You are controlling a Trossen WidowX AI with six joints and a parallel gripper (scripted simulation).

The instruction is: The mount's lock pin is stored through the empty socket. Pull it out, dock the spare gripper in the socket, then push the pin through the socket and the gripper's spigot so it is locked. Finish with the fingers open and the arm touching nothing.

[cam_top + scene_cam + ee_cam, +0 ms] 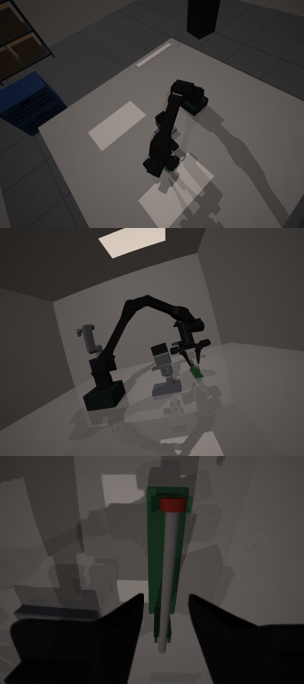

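Right now the green stand is 10 mm to the left of my gripper tip and 20 mm below it. Round my gripper tip: spare gripper: 110 mm behind, 130 mm to the right, 80 mm above; grey mount: 110 mm behind, 130 mm to the right, 10 mm above.
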